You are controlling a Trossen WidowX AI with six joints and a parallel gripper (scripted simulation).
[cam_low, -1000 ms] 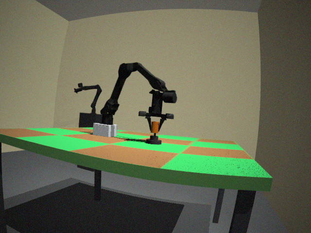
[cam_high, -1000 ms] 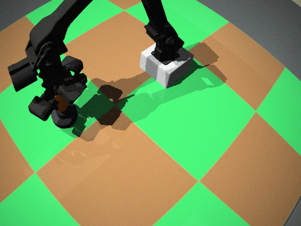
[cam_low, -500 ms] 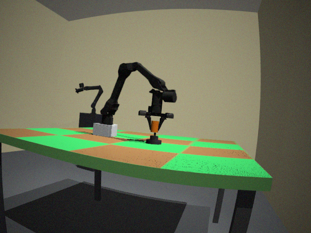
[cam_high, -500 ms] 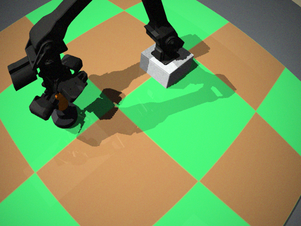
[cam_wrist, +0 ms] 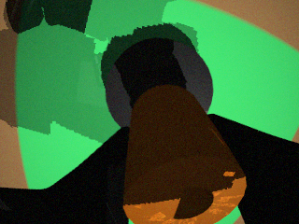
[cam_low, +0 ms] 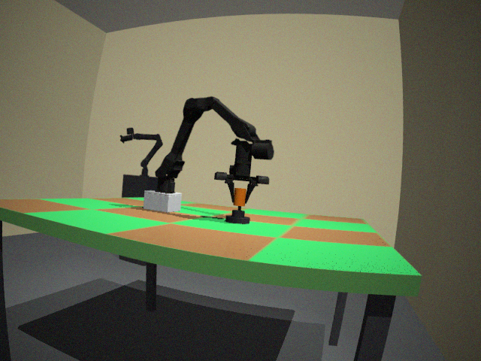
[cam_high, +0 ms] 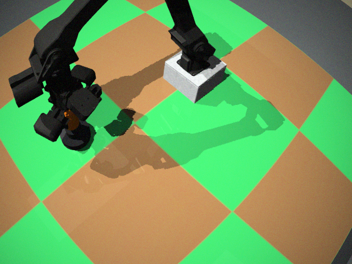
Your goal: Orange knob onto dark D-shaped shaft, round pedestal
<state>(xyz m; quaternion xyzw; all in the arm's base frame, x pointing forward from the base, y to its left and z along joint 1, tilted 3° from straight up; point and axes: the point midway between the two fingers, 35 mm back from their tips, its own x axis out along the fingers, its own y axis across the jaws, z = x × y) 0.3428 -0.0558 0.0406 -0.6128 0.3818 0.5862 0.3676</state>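
Right now my gripper tip is 20 mm below the orange knob. Also, from my gripper tip: pedestal (40 mm below).
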